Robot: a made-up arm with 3 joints. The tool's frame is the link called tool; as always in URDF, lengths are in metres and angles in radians. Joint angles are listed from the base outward.
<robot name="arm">
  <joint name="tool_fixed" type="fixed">
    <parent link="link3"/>
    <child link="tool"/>
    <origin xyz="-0.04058 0.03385 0.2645" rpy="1.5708 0 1.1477"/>
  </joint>
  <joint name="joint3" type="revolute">
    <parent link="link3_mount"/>
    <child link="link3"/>
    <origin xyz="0.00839 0.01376 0.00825" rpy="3.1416 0 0"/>
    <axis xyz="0 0 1"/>
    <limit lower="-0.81" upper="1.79"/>
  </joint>
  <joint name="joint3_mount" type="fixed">
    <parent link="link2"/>
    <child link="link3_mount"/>
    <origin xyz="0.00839 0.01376 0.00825"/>
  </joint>
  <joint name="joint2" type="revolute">
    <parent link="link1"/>
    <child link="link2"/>
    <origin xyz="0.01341 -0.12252 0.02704" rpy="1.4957 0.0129 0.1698"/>
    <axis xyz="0 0 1"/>
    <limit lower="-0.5" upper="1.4"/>
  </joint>
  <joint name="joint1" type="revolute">
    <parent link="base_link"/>
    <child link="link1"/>
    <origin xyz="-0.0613 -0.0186 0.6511" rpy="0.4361 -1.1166 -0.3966"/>
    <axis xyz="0 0 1"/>
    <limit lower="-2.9" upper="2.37"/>
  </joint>
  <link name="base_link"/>
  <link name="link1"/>
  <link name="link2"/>
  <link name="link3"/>
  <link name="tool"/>
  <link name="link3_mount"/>
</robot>
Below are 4 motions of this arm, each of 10 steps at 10 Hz.
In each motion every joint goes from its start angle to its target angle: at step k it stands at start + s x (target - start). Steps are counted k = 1, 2, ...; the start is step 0. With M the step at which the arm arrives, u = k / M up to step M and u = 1 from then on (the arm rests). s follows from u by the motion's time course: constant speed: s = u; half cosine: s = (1 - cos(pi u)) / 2; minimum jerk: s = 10 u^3 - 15 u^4 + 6 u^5.
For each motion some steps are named. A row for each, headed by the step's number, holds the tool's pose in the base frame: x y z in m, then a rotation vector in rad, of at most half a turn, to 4 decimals.
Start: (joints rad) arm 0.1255 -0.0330 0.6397
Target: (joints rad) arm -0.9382 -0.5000 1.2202
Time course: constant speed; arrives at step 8
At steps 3, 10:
3: -0.1166 0.1092 0.6768 0.2843 1.0792 0.0350
10: -0.0905 0.0573 0.7731 0.9584 1.6483 0.4628

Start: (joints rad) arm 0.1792 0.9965 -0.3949
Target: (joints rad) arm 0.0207 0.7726 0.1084
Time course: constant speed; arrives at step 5
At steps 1, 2, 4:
1: -0.0671 0.1032 0.6324 -0.0805 -1.2546 0.1350
2: -0.0665 0.1030 0.6298 -0.0697 -1.1079 0.0996
4: -0.0683 0.1035 0.6254 -0.0369 -0.8133 0.0391

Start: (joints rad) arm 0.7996 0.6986 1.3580
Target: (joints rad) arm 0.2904 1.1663 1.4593
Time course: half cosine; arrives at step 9
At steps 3, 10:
3: -0.1484 0.0349 0.5451 -0.6722 0.4958 0.0853
10: -0.1245 0.0781 0.5614 -0.2804 0.2692 0.0757

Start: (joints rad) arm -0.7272 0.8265 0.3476
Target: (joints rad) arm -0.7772 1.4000 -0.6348
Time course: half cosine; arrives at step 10
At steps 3, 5, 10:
3: -0.0300 0.0893 0.7077 0.5184 -0.7073 -0.5445
5: -0.0237 0.0755 0.7217 0.4033 -1.1382 -0.6849
10: -0.0346 0.0575 0.7474 0.1298 -1.8593 -0.9002

